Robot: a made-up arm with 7 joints. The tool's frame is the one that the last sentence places.
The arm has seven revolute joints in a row. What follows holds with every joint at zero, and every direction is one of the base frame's. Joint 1 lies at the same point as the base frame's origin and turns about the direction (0.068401, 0.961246, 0.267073). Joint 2 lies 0.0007 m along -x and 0.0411 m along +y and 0.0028 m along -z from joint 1 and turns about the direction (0.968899, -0.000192, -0.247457). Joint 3 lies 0.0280 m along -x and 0.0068 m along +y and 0.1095 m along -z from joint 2 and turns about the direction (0.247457, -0.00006, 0.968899). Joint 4 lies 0.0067 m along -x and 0.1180 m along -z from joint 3 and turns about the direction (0.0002, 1, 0.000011). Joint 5 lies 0.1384 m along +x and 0.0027 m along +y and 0.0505 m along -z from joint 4 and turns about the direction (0.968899, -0.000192, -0.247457). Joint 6 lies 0.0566 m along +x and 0.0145 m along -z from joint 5 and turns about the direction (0.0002, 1, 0.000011). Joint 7 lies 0.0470 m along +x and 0.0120 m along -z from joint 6 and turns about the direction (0.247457, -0.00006, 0.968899). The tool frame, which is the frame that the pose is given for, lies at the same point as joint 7; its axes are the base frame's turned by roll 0.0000, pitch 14.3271 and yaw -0.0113 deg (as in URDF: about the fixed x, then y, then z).
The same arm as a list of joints. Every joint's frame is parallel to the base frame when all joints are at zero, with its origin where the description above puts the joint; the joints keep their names.
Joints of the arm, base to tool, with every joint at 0 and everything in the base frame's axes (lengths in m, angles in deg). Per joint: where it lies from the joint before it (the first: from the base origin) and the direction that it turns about. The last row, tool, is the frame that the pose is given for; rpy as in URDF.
joint 1: offset 0.0000 0.0000 0.0000 axis 0.068403 0.961235 0.26711
joint 2: offset -0.0007 0.0411 -0.0028 axis 0.968889 -0.0002 -0.247497
joint 3: offset -0.0280 0.0068 -0.1095 axis 0.247497 -0.0001 0.968889
joint 4: offset -0.0067 0.0000 -0.1180 axis 0.0002 1 0
joint 5: offset 0.1384 0.0027 -0.0505 axis 0.968889 -0.0002 -0.247497
joint 6: offset 0.0566 0.0000 -0.0145 axis 0.0002 1 0
joint 7: offset 0.0470 0.0000 -0.0120 axis 0.247497 -0.0001 0.968889
tool: offset 0.0000 0.0000 0.0000 rpy 0.00 14.33 -0.01

